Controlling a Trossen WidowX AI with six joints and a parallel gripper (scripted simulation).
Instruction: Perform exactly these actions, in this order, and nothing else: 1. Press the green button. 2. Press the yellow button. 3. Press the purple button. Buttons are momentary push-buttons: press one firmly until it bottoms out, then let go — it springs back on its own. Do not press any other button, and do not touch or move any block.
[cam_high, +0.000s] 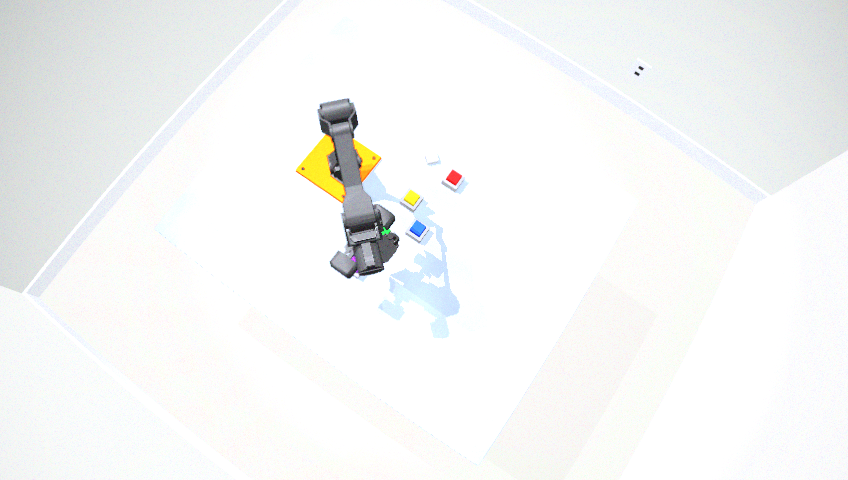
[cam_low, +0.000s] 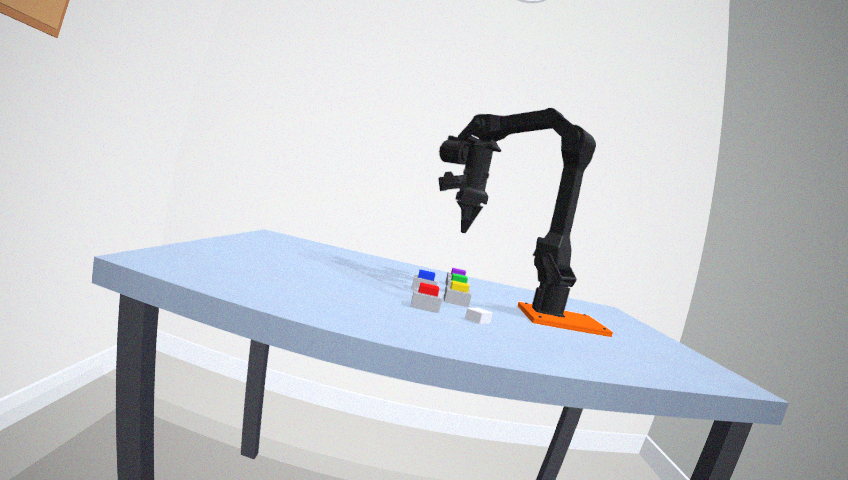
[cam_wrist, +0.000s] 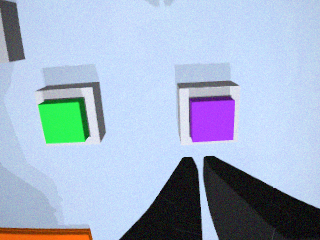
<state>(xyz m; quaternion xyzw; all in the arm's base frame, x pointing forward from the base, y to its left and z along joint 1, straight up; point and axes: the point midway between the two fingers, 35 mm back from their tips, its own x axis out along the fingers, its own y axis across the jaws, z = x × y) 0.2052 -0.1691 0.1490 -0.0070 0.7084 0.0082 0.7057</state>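
Now: gripper tip 1 cm past the purple button, 3 cm to the left of it and 9 cm above it. Round my gripper tip: blue button (6 cm ahead, 16 cm to the left, 9 cm below); then yellow button (1 cm behind, 22 cm to the left, 9 cm below); then green button (1 cm behind, 9 cm to the left, 9 cm below).
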